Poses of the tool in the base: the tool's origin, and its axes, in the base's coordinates. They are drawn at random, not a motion.
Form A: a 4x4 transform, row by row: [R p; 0 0 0 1], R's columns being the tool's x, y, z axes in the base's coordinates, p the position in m. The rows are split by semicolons.
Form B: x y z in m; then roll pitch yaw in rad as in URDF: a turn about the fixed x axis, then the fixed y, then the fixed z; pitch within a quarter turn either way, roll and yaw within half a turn. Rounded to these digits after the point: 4 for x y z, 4 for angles.
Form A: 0.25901 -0.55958 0.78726 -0.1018; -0.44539 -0.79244 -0.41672 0.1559; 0.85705 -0.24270 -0.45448 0.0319; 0 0 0 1
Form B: -0.1018 0.1559 0.0319 -2.6511 -1.0295 -1.0441
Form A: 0.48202 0.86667 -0.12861 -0.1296; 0.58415 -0.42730 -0.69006 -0.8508; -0.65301 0.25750 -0.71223 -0.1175; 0 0 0 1
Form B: -0.1296 -0.8508 -0.1175 2.7947 0.7116 0.8809
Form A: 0.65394 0.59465 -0.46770 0.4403; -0.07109 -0.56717 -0.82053 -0.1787; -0.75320 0.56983 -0.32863 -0.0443; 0 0 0 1
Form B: 0.4403 -0.1787 -0.0443 2.0939 0.8529 -0.1083
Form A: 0.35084 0.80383 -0.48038 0.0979; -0.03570 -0.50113 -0.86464 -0.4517; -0.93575 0.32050 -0.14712 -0.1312; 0 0 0 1
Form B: 0.0979 -0.4517 -0.1312 2.0011 1.2104 -0.1014
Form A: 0.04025 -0.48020 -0.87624 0.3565; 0.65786 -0.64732 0.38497 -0.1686; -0.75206 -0.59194 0.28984 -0.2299; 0 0 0 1
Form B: 0.3565 -0.1686 -0.2299 -1.1155 0.8512 1.5097
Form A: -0.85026 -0.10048 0.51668 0.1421; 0.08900 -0.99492 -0.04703 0.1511; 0.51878 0.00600 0.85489 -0.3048; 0 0 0 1
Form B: 0.1421 0.1511 -0.3048 0.0070 -0.5454 3.0373
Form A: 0.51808 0.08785 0.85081 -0.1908; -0.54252 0.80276 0.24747 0.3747; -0.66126 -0.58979 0.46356 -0.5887; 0 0 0 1
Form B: -0.1908 0.3747 -0.5887 -0.9047 0.7225 -0.8084
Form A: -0.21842 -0.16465 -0.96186 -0.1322; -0.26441 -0.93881 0.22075 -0.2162; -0.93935 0.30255 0.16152 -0.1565; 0 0 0 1
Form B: -0.1322 -0.2162 -0.1565 1.0804 1.2207 -2.2612
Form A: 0.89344 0.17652 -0.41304 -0.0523; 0.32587 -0.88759 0.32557 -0.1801; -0.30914 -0.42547 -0.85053 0.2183; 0 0 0 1
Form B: -0.0523 -0.1801 0.2183 -2.6778 0.3143 0.3497
